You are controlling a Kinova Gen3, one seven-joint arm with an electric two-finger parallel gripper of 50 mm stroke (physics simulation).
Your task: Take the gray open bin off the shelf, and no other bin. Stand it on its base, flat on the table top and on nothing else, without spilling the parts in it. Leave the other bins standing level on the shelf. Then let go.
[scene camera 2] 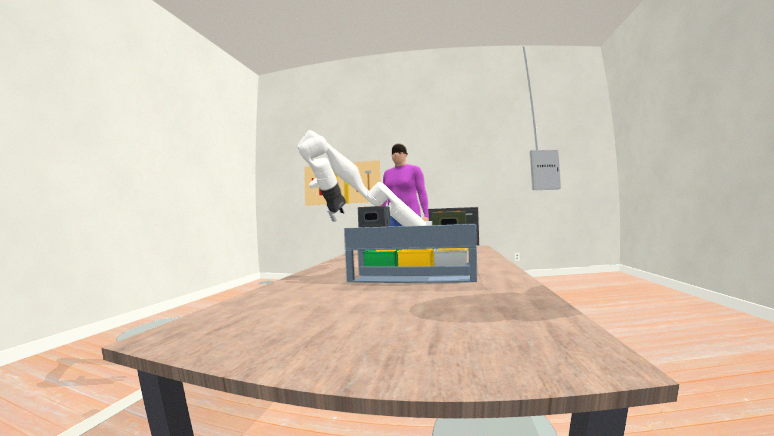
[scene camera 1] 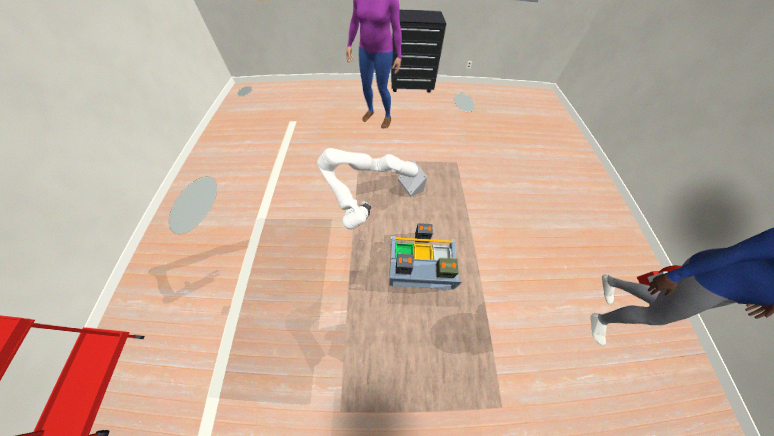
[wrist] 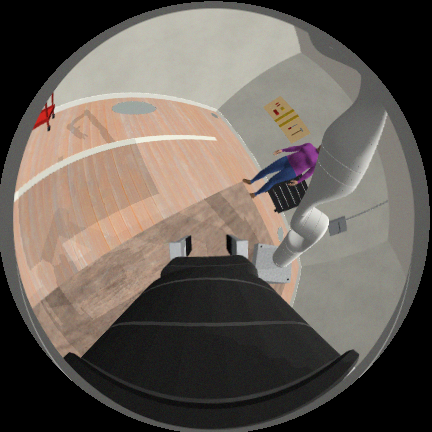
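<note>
The gray open bin stands on the blue-gray shelf, at the right end of a row of bins in both scene views. The yellow bin stands beside it in the middle, and the green bin is at the left end. The parts in the gray bin are too small to tell. My gripper is open and empty, in the air to the left of the shelf, well apart from the bins. The bins do not show in the wrist view.
A dark box and a green box stand on the shelf's top. Another dark box stands behind the shelf. A yellow bar runs along the bins' far side. The wooden table carries the shelf.
</note>
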